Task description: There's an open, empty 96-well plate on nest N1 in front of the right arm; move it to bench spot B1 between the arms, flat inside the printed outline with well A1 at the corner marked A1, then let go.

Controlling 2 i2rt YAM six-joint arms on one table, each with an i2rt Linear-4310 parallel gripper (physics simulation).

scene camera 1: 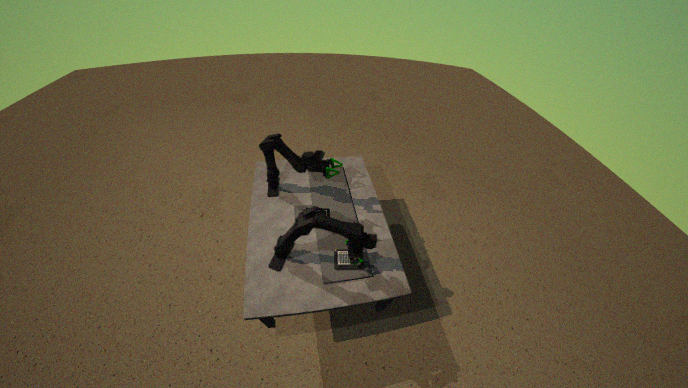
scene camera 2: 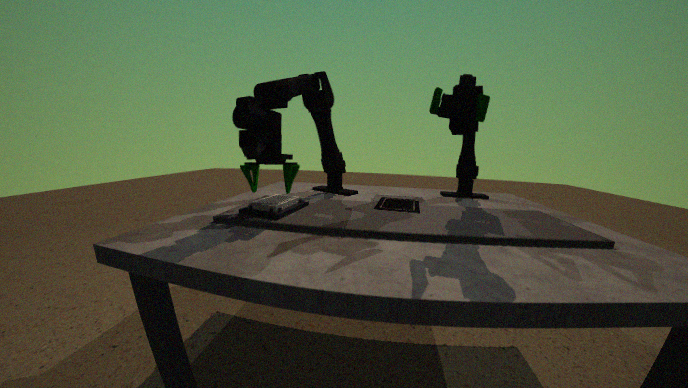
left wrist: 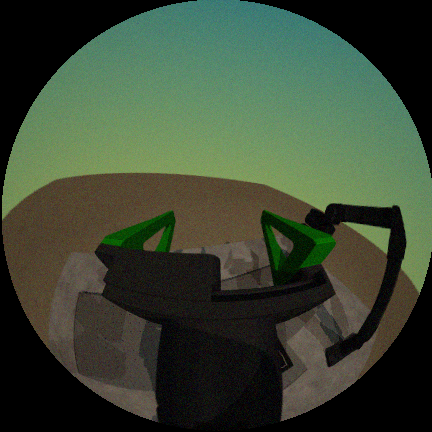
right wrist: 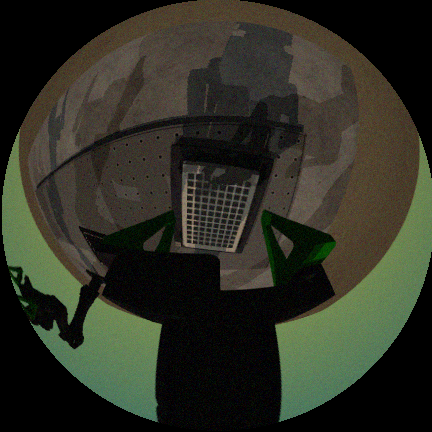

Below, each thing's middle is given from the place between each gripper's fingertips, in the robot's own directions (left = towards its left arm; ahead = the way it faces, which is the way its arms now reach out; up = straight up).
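Left gripper: 28 cm above the well plate (right wrist: 215, 199), 5 cm past it and 44 cm to the left of it.
Relative to my right hand, the well plate is 30 mm below, 10 mm to the left and 20 mm behind.
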